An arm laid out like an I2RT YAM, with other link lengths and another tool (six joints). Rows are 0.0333 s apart.
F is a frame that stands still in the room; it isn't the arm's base.
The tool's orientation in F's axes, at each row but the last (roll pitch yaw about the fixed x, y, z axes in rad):
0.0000, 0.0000, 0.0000
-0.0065, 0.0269, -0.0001
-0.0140, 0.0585, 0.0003
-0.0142, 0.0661, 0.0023
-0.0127, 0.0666, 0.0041
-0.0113, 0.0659, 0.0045
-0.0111, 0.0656, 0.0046
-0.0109, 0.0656, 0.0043
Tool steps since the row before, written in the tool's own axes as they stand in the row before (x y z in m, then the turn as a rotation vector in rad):
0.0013, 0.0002, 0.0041, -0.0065, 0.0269, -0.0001
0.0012, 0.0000, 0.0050, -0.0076, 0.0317, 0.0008
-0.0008, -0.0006, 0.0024, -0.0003, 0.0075, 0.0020
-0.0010, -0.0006, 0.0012, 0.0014, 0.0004, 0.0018
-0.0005, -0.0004, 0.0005, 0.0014, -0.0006, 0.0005
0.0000, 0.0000, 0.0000, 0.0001, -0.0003, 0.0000
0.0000, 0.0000, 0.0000, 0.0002, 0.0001, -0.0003
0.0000, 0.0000, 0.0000, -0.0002, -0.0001, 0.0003
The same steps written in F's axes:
0.0013, 0.0002, 0.0041, -0.0065, 0.0269, -0.0001
0.0013, 0.0000, 0.0050, -0.0076, 0.0317, 0.0008
-0.0007, -0.0006, 0.0025, -0.0002, 0.0075, 0.0019
-0.0009, -0.0006, 0.0013, 0.0015, 0.0004, 0.0017
-0.0005, -0.0004, 0.0005, 0.0014, -0.0006, 0.0004
0.0000, 0.0000, 0.0000, 0.0001, -0.0003, 0.0000
0.0000, 0.0000, 0.0000, 0.0002, 0.0001, -0.0003
0.0000, 0.0000, 0.0000, -0.0002, -0.0001, 0.0003

